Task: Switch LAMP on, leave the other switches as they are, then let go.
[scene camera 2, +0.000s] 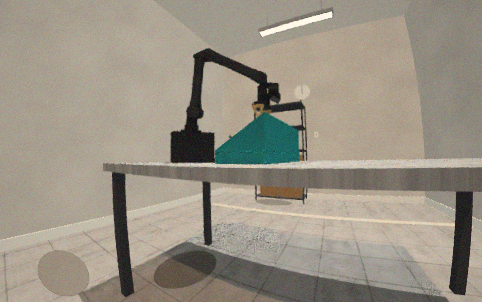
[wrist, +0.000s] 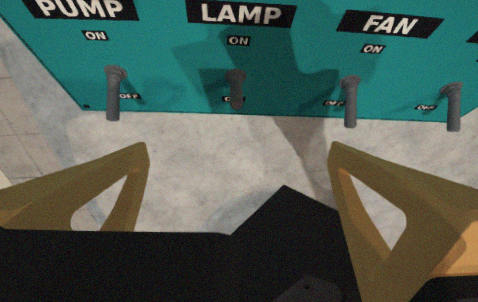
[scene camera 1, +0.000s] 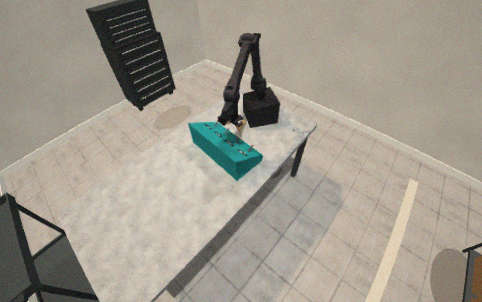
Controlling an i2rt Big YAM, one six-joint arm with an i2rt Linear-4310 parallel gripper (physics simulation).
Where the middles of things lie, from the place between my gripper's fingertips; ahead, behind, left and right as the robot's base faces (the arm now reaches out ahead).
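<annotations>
Teal switch box (scene camera 2: 266,140): 40 mm ahead of my hand, 80 mm to the right of it, 160 mm below it.
</annotations>
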